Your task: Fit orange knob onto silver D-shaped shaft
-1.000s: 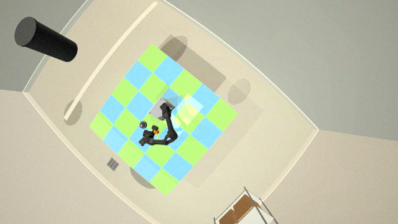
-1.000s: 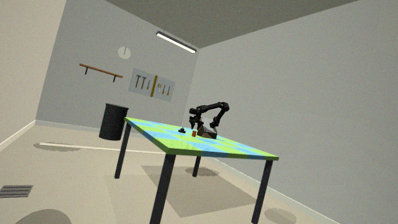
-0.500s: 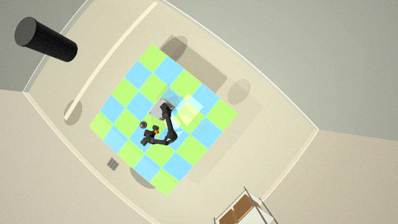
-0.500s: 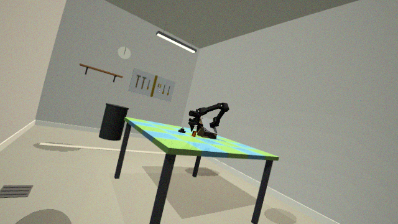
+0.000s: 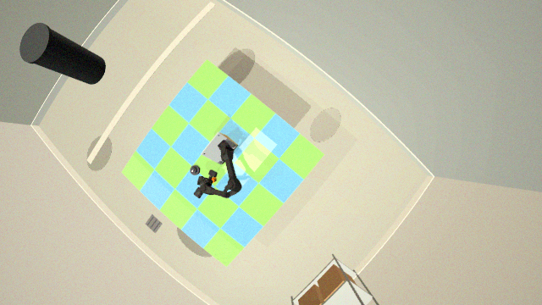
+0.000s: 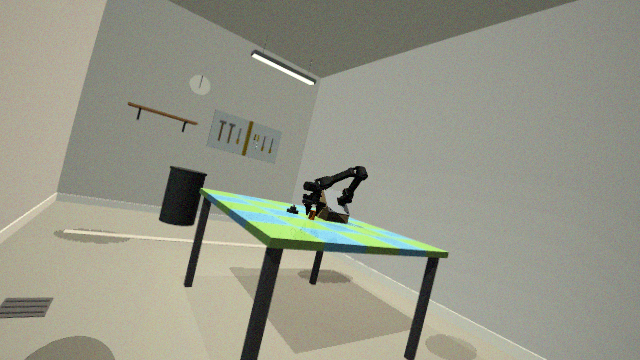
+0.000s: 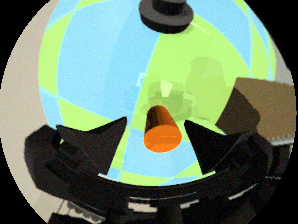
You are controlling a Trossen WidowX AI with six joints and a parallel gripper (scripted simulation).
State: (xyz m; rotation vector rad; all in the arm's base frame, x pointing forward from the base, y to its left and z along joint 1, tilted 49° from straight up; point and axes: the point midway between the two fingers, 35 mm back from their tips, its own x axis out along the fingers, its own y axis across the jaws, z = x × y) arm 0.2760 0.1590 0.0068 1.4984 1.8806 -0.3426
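The orange knob lies 2 cm above my gripper tip. The rest, counted from my gripper tip: dark pedestal 6 cm ahead, 17 cm to the right, 1 cm above.
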